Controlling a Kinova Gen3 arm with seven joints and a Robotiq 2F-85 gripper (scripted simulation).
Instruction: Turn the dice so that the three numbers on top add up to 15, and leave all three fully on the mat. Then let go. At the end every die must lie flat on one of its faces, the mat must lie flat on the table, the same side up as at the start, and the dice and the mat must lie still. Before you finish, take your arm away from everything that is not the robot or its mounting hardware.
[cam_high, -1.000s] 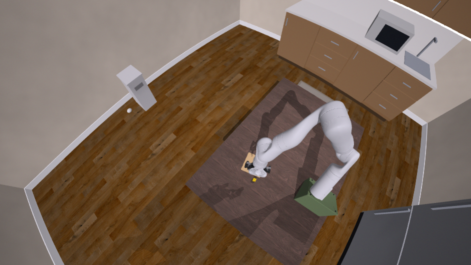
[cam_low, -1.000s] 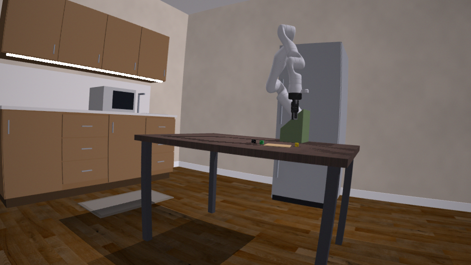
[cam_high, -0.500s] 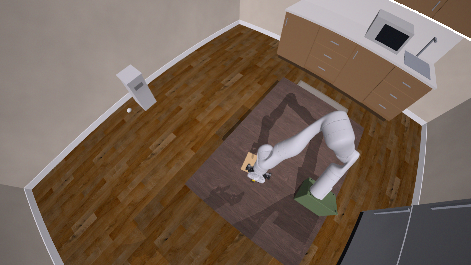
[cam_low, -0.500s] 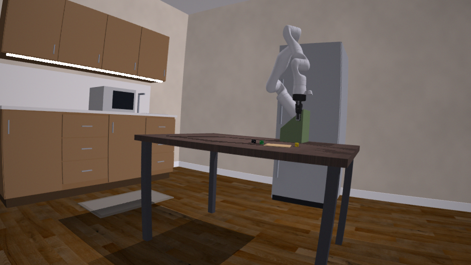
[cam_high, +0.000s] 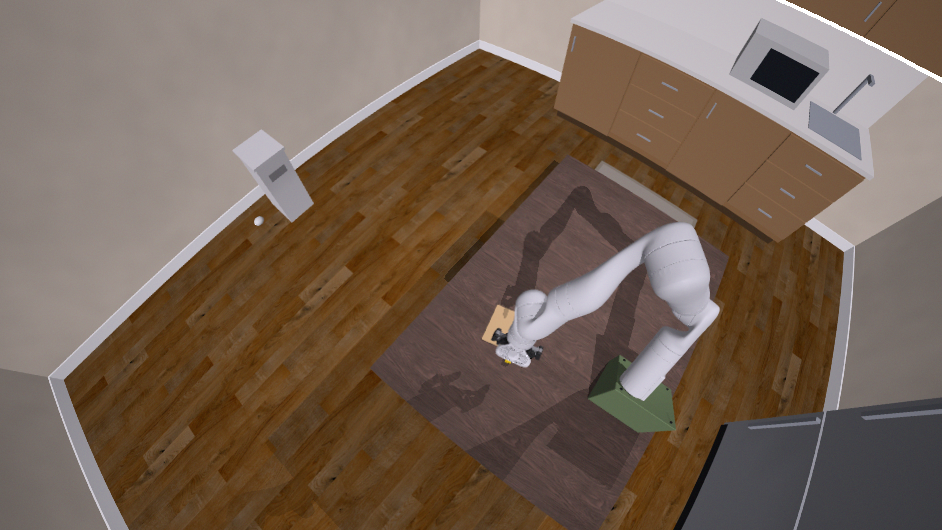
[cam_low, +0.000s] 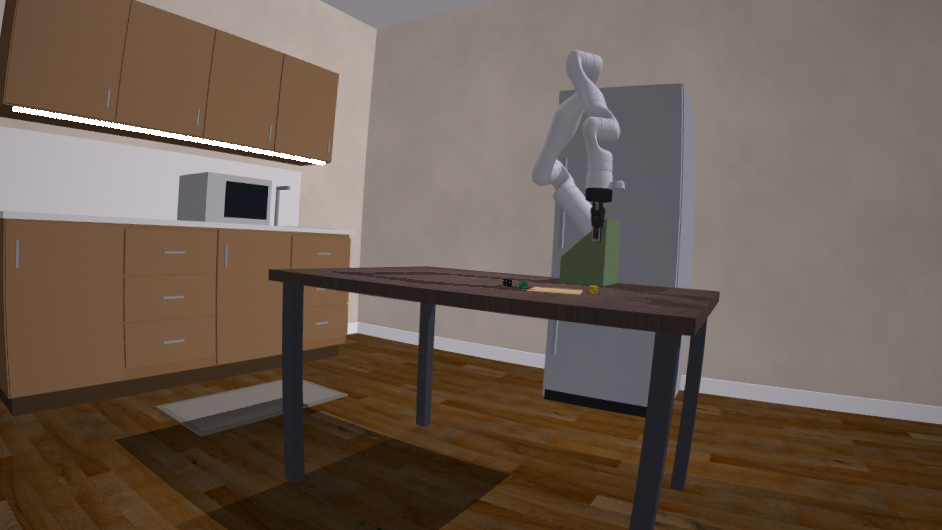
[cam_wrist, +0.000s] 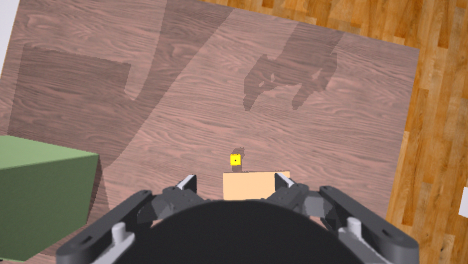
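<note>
Now: hand 140 mm above the yellow die. Round my hand: black die: 50 mm ahead, 250 mm to the right, 140 mm below; green die: 70 mm ahead, 180 mm to the right, 140 mm below; tan mat: 70 mm ahead, 80 mm to the right, 150 mm below.
</note>
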